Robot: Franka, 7 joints.
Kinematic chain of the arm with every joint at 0, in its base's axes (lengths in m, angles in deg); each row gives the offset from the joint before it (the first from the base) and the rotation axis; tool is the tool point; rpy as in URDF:
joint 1: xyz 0 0 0.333 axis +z
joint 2: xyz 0 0 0 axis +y
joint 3: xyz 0 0 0.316 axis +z
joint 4: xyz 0.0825 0 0 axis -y
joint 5: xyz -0.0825 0 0.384 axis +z
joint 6: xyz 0 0 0 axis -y
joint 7: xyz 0.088 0 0 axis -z
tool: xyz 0 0 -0.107 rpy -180 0 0
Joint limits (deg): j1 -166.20..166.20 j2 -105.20..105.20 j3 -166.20..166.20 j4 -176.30..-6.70 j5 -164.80..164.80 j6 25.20..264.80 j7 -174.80..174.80
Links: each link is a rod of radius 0.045 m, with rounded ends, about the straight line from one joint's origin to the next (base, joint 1, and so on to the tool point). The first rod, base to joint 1, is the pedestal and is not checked.
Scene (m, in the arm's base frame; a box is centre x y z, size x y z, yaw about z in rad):
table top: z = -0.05
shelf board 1: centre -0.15 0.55 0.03 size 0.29 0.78 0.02 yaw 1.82
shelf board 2: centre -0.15 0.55 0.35 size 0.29 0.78 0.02 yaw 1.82
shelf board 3: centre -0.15 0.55 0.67 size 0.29 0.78 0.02 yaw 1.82
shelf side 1: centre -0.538 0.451 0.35 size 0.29 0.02 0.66 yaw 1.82
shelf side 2: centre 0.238 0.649 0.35 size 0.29 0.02 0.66 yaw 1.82
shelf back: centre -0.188 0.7 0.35 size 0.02 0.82 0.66 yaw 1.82
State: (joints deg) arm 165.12 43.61 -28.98 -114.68 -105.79 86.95 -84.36
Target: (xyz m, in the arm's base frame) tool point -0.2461 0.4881 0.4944
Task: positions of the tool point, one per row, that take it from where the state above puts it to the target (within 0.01 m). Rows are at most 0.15 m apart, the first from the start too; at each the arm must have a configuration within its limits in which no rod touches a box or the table.
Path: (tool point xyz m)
1: -0.3496 0.3738 0.1807
2: -0.3285 0.2776 0.1826
3: -0.2887 0.1953 0.1972
4: -0.2832 0.2224 0.3102
5: -0.2438 0.2316 0.4128
6: -0.1792 0.2252 0.4944
7: -0.2174 0.3113 0.4923
8: -0.2383 0.4020 0.4899
9: -0.2461 0.4881 0.4944

